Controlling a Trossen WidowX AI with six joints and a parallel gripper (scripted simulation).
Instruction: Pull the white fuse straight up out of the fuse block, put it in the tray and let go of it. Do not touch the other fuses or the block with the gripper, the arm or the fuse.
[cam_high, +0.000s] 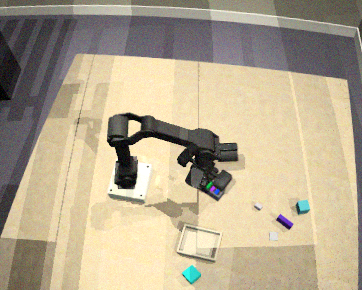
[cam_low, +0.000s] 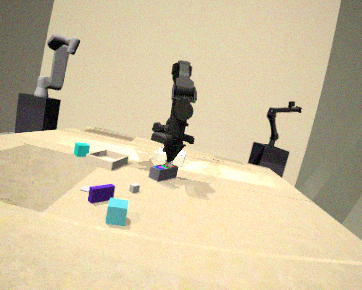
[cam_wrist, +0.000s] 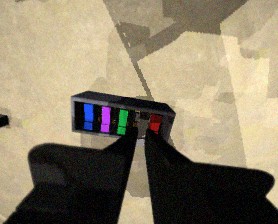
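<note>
My gripper tip is now 22 cm to the left of the beige tray, 5 cm above it and 2 cm past it. Round my gripper tip: white fuse 1 cm below; then purple block 28 cm ahead, 15 cm to the right, 4 cm below; then cyan cube 33 cm to the right, 4 cm behind, 3 cm below.
</note>
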